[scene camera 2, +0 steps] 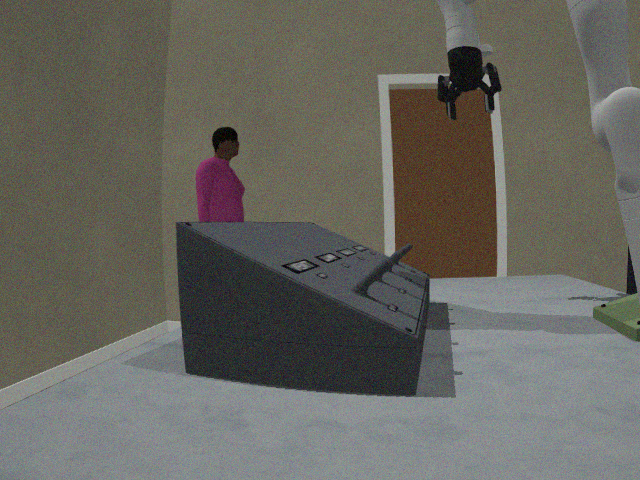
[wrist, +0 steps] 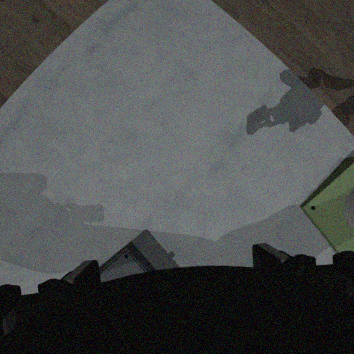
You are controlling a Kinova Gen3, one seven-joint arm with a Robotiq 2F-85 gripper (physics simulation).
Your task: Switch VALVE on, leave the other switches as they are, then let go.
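Frame: origin at the arm's base, x ahead, y left, z up, level; metres.
Seen in the pictures: gripper, fingertip midpoint: [scene camera 2: 470, 116].
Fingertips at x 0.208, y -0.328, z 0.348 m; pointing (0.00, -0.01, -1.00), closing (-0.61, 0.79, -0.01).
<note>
Offsets run from my fingertips to a thing's middle. "*": to the spot under its first point. Level surfaces: height alone.
A dark grey console @(dz -0.329, dx +0.303, dy +0.161 m) [scene camera 2: 299, 320] with a sloping top panel stands on the pale table. Its near corner @(* dz -0.390, dx +0.082, dy +0.014 m) [wrist: 155, 248] shows at the bottom of the wrist view. Several framed square plates @(* dz -0.270, dx +0.354, dy +0.340 m) [scene camera 2: 300, 266] sit in a row across the panel. A long grey lever @(dz -0.280, dx +0.274, dy +0.359 m) [scene camera 2: 383, 269] sticks up and out from the lower panel; whether others line up behind it I cannot tell. VALVE's label cannot be read, so I cannot tell which switch it is or how it is set. My gripper [scene camera 2: 470, 114] [wrist: 176, 270] is open and empty, high above and to the right of the console in the scene view.
A green board [scene camera 2: 622, 315] [wrist: 330, 220] lies at the right edge of both views. A person in a pink top [scene camera 2: 219, 191] stands behind the console. A brown door [scene camera 2: 442, 196] is in the back wall. The pale table @(dz -0.390 m) [scene camera 2: 310, 434] [wrist: 150, 125] extends around the console.
</note>
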